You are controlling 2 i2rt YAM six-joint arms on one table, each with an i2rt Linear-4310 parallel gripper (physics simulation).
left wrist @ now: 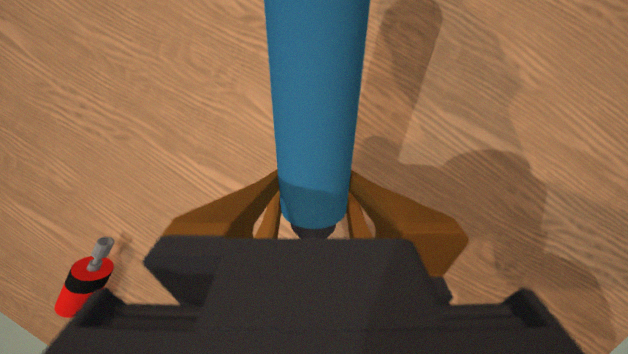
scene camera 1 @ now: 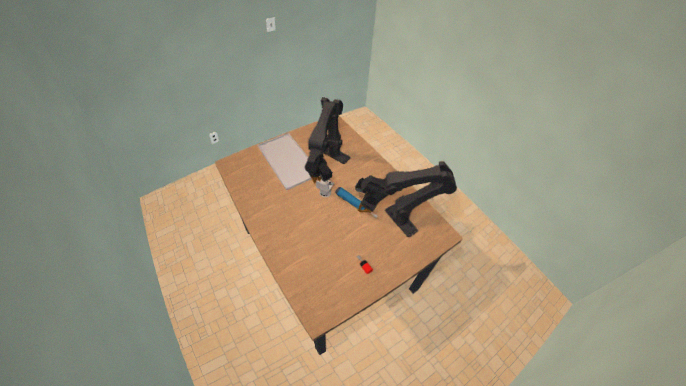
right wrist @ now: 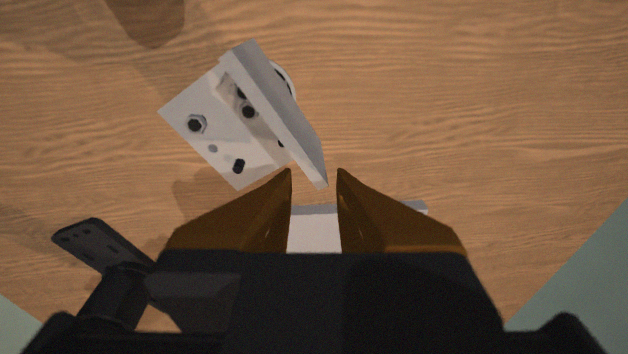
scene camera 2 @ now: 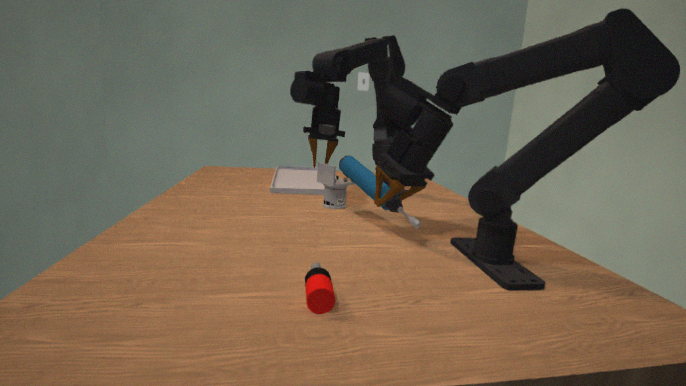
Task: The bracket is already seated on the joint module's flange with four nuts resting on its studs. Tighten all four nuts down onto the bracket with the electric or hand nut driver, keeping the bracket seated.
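Frame: origin at the left arm's base, x up, y left, z back, level; centimetres.
Where they show: left gripper, fingertip midpoint: (left wrist: 313, 176) (scene camera 1: 360, 208) (scene camera 2: 383, 204); right gripper, fingertip midpoint: (scene camera 1: 316, 181) (right wrist: 314, 178) (scene camera 2: 319, 167); left arm's base, origin of the base link: (scene camera 1: 401, 220) (scene camera 2: 491, 262); right arm's base, origin of the base link: (scene camera 1: 334, 154) (right wrist: 138, 270).
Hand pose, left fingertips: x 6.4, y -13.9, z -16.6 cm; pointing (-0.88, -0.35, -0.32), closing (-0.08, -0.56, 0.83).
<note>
Each offset is from my left fingertips to the centre of the thing. "*": to the spot under its first point.
The white joint module {dx -2.7, dy -21.8, dz -7.2 cm} (scene camera 2: 334, 195) stands on the table with the white L-shaped bracket {dx +1.8, dy -21.8, dz -7.2 cm} (right wrist: 241, 119) on top. The right wrist view shows dark nuts on the bracket, one hex nut {dx +0.9, dy -21.1, dz -4.8 cm} (right wrist: 195, 123) at its left corner. My right gripper (scene camera 2: 321, 163) (right wrist: 314, 178) hangs just above the bracket's upright wall, fingers nearly together and empty. My left gripper (scene camera 2: 395, 189) is shut on the blue nut driver {dx +2.4, dy -1.9, dz -1.1 cm} (scene camera 2: 364, 180), holding it tilted above the table to the right of the module. Its metal tip {* dx -1.1, dy +7.0, dz +3.7 cm} (scene camera 2: 411, 220) points down and away from the module.
A red and black nut driver {dx -4.7, dy +24.1, dz -14.4 cm} (scene camera 2: 318, 290) lies on its side near the table's front. A grey tray {dx -5.6, dy -55.0, dz -13.7 cm} (scene camera 1: 286, 159) lies behind the module. The left arm's base plate (scene camera 2: 498, 271) is bolted at the right.
</note>
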